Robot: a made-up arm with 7 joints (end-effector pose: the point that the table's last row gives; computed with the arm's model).
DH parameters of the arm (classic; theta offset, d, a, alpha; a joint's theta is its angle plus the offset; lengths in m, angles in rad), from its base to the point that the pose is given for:
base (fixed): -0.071 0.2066 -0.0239 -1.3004
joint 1: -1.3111 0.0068 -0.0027 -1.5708
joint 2: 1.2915 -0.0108 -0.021 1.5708
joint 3: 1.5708 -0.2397 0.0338 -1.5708
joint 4: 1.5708 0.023 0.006 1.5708
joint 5: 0 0.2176 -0.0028 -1.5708
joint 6: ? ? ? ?
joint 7: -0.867 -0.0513 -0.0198 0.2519
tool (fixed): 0.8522 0.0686 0 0
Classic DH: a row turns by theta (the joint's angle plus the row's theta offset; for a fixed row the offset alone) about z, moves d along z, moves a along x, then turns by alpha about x.
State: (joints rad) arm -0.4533 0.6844 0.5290 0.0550 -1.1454 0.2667 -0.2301
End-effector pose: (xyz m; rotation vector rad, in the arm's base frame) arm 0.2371 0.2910 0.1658 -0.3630 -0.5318 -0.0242
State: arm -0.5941 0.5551 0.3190 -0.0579 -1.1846 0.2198 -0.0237
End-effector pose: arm 0.2789 0.2019 0.1713 -0.5116 -0.5374 -0.1058
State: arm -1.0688 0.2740 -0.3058 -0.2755 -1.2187 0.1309 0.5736
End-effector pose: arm 0.2637 -0.0597 0.2676 -0.6771 -0.4528 -0.4678
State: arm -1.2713 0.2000 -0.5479 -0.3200 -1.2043 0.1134 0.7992
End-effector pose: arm 0.2062 -0.1385 0.2966 -0.5823 -0.4382 -0.6028
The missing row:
joint 6: -1.5708 -0.005 0.0488 1.5708
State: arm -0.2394 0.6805 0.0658 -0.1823 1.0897 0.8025 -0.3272
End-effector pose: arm 0.2484 0.1689 0.0899 1.6710 0.5090 0.2820
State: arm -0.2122 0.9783 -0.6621 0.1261 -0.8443 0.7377 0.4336
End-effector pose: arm 0.1884 0.1399 -0.0703 0.7205 1.0884 -0.1141
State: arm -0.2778 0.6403 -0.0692 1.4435 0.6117 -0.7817 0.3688
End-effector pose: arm 0.0675 0.2848 -0.1564 1.1637 0.4129 -0.3056
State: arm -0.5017 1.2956 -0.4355 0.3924 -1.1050 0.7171 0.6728
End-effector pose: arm 0.2818 0.2617 0.0989 0.7551 0.7988 0.6519
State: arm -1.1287 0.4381 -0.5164 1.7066 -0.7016 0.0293 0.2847
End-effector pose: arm 0.3580 0.1694 -0.0431 0.4795 0.6117 0.4962
